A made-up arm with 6 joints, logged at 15 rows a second.
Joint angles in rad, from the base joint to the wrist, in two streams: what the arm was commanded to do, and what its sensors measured. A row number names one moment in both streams.
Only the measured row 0 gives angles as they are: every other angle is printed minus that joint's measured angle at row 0.
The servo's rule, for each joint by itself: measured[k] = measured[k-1] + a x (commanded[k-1-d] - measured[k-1]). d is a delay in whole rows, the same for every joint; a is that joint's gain. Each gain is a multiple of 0.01, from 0.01 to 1. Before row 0 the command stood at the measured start. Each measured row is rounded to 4 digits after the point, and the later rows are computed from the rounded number. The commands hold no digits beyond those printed.
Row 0, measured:
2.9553 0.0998 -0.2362 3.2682 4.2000 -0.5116
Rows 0 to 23, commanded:
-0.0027 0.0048 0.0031 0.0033 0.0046 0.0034
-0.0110 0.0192 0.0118 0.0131 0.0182 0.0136
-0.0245 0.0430 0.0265 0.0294 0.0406 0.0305
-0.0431 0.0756 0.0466 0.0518 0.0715 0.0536
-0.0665 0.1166 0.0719 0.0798 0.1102 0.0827
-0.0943 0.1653 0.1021 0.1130 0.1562 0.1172
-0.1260 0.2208 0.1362 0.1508 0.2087 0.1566
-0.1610 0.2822 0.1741 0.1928 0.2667 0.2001
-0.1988 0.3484 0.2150 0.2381 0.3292 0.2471
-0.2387 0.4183 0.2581 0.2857 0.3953 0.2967
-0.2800 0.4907 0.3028 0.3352 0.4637 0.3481
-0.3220 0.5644 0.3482 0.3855 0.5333 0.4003
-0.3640 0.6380 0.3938 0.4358 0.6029 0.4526
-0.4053 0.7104 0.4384 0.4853 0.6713 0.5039
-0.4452 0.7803 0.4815 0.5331 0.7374 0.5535
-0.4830 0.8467 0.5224 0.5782 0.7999 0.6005
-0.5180 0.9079 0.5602 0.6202 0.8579 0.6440
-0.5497 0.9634 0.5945 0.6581 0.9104 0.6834
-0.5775 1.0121 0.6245 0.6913 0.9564 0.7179
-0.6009 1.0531 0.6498 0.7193 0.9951 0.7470
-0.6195 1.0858 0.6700 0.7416 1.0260 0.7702
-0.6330 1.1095 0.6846 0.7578 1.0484 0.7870
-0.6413 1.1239 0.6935 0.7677 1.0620 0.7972
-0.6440 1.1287 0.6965 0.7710 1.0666 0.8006
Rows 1 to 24, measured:
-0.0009 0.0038 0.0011 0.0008 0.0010 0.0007
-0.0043 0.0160 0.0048 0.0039 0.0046 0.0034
-0.0112 0.0373 0.0124 0.0103 0.0122 0.0091
-0.0220 0.0676 0.0244 0.0207 0.0247 0.0184
-0.0371 0.1063 0.0410 0.0355 0.0427 0.0319
-0.0565 0.1529 0.0624 0.0549 0.0665 0.0498
-0.0801 0.2065 0.0882 0.0789 0.0964 0.0722
-0.1076 0.2663 0.1183 0.1074 0.1322 0.0991
-0.1386 0.3312 0.1521 0.1401 0.1736 0.1302
-0.1726 0.4000 0.1892 0.1765 0.2202 0.1652
-0.2091 0.4717 0.2290 0.2162 0.2713 0.2036
-0.2475 0.5449 0.2707 0.2585 0.3263 0.2449
-0.2871 0.6184 0.3138 0.3028 0.3844 0.2885
-0.3273 0.6911 0.3574 0.3484 0.4446 0.3337
-0.3674 0.7616 0.4008 0.3946 0.5061 0.3799
-0.4067 0.8288 0.4434 0.4405 0.5678 0.4262
-0.4445 0.8913 0.4843 0.4854 0.6287 0.4719
-0.4803 0.9483 0.5229 0.5286 0.6879 0.5163
-0.5133 0.9987 0.5585 0.5693 0.7443 0.5586
-0.5431 1.0417 0.5905 0.6068 0.7970 0.5982
-0.5691 1.0765 0.6183 0.6405 0.8451 0.6343
-0.5908 1.1026 0.6415 0.6698 0.8878 0.6664
-0.6080 1.1194 0.6597 0.6943 0.9244 0.6939
-0.6202 1.1267 0.6726 0.7135 0.9543 0.7163
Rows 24 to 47, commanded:
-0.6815 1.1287 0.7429 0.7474 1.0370 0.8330
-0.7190 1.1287 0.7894 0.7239 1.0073 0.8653
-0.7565 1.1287 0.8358 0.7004 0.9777 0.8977
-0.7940 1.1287 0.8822 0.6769 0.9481 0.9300
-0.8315 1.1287 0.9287 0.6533 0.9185 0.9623
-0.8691 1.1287 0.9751 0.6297 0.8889 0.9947
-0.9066 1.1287 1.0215 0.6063 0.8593 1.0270
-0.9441 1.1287 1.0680 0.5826 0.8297 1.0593
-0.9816 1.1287 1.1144 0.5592 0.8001 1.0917
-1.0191 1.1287 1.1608 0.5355 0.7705 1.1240
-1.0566 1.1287 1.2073 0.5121 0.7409 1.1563
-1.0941 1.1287 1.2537 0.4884 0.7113 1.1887
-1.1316 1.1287 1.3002 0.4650 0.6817 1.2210
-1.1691 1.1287 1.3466 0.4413 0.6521 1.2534
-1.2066 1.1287 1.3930 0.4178 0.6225 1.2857
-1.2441 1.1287 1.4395 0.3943 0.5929 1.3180
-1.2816 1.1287 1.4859 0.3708 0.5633 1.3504
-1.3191 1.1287 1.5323 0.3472 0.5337 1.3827
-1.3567 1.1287 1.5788 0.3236 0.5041 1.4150
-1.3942 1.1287 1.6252 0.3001 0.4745 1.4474
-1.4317 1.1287 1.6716 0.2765 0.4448 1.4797
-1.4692 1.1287 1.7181 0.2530 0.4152 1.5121
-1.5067 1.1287 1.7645 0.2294 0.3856 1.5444
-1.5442 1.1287 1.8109 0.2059 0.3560 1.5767
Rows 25 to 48, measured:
-0.6410 1.1283 0.6972 0.7220 0.9717 0.7408
-0.6675 1.1286 0.7295 0.7225 0.9792 0.7669
-0.6978 1.1287 0.7667 0.7170 0.9789 0.7944
-0.7305 1.1287 0.8071 0.7070 0.9724 0.8229
-0.7648 1.1287 0.8497 0.6936 0.9611 0.8522
-0.8003 1.1287 0.8936 0.6776 0.9459 0.8821
-0.8364 1.1287 0.9384 0.6598 0.9277 0.9125
-0.8730 1.1287 0.9838 0.6405 0.9071 0.9433
-0.9099 1.1287 1.0295 0.6202 0.8846 0.9745
-0.9470 1.1287 1.0755 0.5990 0.8606 1.0059
-0.9843 1.1287 1.1216 0.5773 0.8355 1.0375
-1.0216 1.1287 1.1678 0.5551 0.8094 1.0693
-1.0590 1.1287 1.2141 0.5326 0.7826 1.1012
-1.0964 1.1287 1.2605 0.5098 0.7552 1.1332
-1.1339 1.1287 1.3069 0.4868 0.7273 1.1652
-1.1714 1.1287 1.3533 0.4637 0.6991 1.1973
-1.2089 1.1287 1.3997 0.4405 0.6706 1.2295
-1.2464 1.1287 1.4461 0.4172 0.6419 1.2617
-1.2839 1.1287 1.4925 0.3938 0.6130 1.2939
-1.3214 1.1287 1.5389 0.3704 0.5839 1.3261
-1.3589 1.1287 1.5853 0.3469 0.5547 1.3584
-1.3964 1.1287 1.6318 0.3234 0.5254 1.3907
-1.4339 1.1287 1.6782 0.2999 0.4960 1.4230
-1.4714 1.1287 1.7246 0.2764 0.4666 1.4553

